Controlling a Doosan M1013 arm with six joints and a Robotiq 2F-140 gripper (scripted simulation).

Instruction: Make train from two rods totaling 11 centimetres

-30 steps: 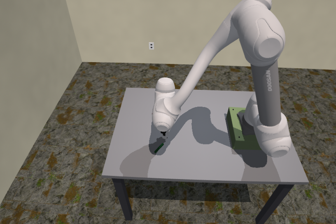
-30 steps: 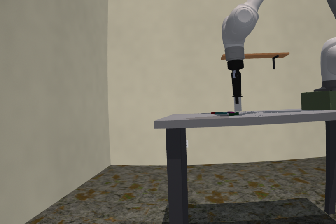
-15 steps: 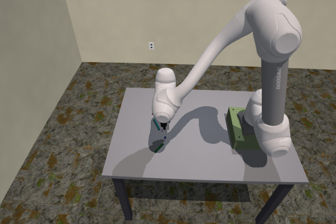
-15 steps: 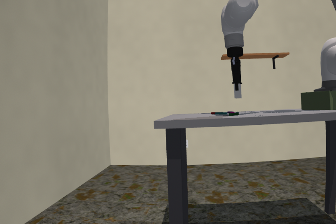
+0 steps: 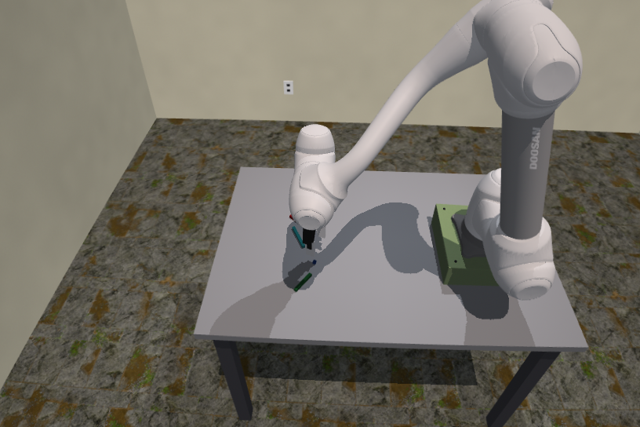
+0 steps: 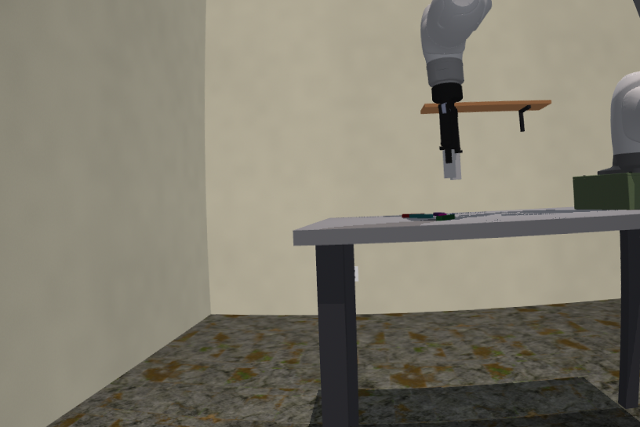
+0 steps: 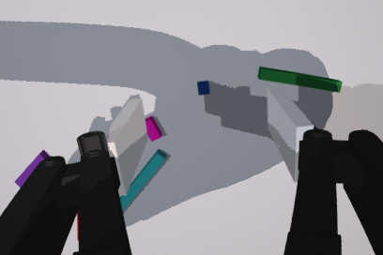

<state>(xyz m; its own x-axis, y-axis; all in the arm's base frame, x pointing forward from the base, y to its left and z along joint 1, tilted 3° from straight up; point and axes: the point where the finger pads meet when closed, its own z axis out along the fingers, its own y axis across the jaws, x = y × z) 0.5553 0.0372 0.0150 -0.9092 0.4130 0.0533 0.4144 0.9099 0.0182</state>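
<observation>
My hand is 12 cm to the left of the turquoise rod, 12 cm above it and 6 cm short of it. Also, from my hand: magenta rod (12 cm below, 7 cm to the right, 2 cm ahead); then green rod (12 cm below, 8 cm to the left, 4 cm ahead); then blue rod (12 cm below).
</observation>
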